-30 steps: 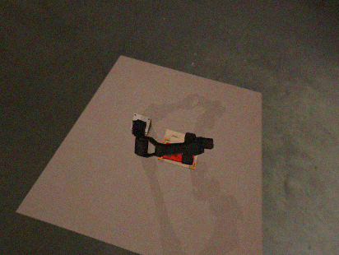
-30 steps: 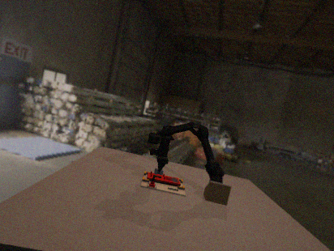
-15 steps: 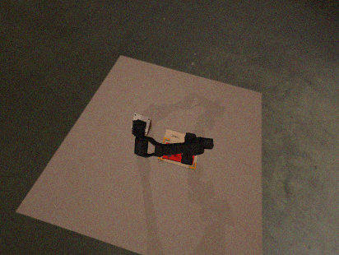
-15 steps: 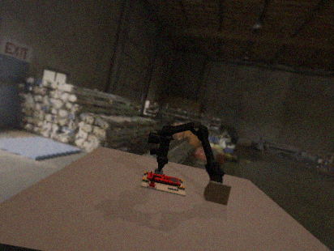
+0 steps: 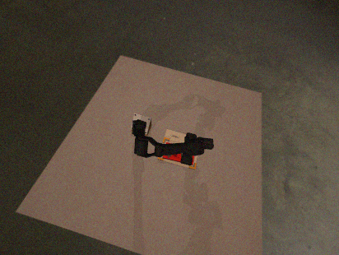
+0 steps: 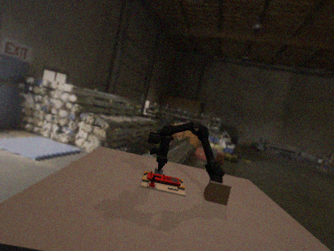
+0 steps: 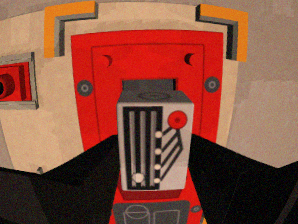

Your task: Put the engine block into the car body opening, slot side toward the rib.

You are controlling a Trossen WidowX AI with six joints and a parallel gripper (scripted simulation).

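The engine block lies 1 cm below my gripper tip. From my gripper tip the other things lie so: dark post (13 cm to the left, 3 cm below, 2 cm ahead).
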